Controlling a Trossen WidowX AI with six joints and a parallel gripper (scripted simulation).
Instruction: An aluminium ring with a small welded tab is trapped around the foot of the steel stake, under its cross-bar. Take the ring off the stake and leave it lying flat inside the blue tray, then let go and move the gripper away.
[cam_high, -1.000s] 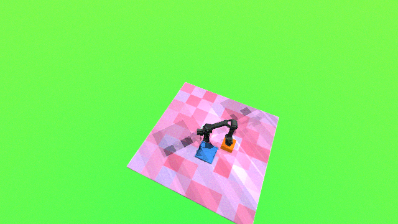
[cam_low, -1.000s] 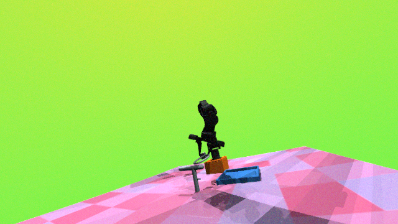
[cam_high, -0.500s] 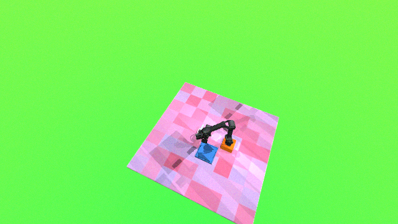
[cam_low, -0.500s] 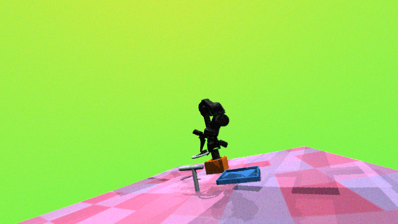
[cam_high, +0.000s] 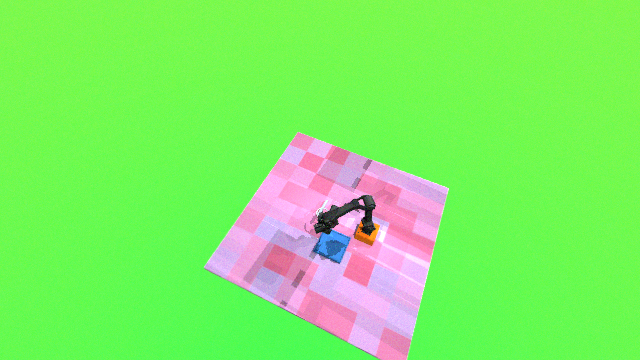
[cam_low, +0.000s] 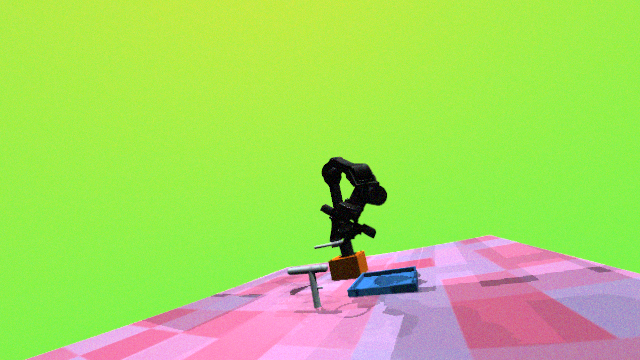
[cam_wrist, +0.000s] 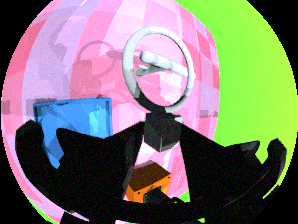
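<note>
Now: the blue tray 80 mm behind my gripper tip, 110 mm to the left of it and 140 mm below it. Round my gripper tip: aluminium ring 50 mm ahead, 10 mm to the left, 10 mm above.
</note>
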